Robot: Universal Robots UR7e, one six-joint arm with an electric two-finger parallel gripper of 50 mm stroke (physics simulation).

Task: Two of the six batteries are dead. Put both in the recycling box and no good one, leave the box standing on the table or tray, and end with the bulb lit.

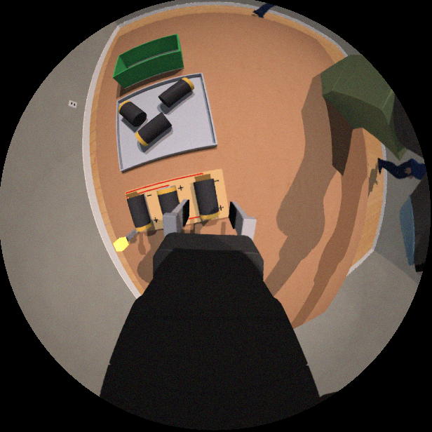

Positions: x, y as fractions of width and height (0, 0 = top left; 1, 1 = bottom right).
Labels:
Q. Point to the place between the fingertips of my gripper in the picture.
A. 0.48, 0.48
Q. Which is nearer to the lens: the wooden battery board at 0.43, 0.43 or the green recycling box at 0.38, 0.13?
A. The wooden battery board.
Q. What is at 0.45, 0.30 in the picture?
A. A grey tray.

